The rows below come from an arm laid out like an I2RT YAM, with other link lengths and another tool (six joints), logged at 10 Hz.
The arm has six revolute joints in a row. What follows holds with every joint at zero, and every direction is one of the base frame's. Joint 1 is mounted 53 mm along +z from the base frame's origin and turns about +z. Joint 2 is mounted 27.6 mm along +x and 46.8 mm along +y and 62.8 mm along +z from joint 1 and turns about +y. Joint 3 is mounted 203.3 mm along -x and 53 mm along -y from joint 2 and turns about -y. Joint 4 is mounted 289.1 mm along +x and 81.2 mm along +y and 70.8 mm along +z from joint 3 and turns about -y. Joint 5 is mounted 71 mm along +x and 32.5 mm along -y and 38.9 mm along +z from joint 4 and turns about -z. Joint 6 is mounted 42 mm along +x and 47.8 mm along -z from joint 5 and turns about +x. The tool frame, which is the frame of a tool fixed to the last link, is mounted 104 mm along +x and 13 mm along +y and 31 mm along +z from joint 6; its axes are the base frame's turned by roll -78.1, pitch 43.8 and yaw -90 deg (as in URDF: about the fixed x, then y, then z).
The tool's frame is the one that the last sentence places.
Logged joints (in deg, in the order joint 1, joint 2, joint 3, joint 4, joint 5, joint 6), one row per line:
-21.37 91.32 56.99 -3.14 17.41 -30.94
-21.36 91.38 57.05 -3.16 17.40 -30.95
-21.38 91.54 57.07 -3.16 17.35 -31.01
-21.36 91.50 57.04 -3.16 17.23 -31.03
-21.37 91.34 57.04 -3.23 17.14 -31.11
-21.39 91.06 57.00 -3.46 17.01 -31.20
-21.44 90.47 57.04 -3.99 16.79 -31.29
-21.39 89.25 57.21 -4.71 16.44 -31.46
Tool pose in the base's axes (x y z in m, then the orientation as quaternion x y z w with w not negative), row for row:
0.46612 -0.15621 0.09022 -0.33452 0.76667 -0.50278 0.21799
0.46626 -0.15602 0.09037 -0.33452 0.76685 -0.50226 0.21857
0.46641 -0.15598 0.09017 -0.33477 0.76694 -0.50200 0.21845
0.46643 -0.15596 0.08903 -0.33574 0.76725 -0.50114 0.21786
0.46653 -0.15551 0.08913 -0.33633 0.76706 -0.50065 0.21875
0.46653 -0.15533 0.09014 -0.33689 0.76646 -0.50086 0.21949
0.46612 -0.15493 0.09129 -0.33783 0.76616 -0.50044 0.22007
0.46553 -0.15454 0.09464 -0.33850 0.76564 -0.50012 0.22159
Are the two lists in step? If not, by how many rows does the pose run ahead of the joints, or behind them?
The pose runs 1 row behind the joints: the pose in row i belongs to the joints in row i - 1.
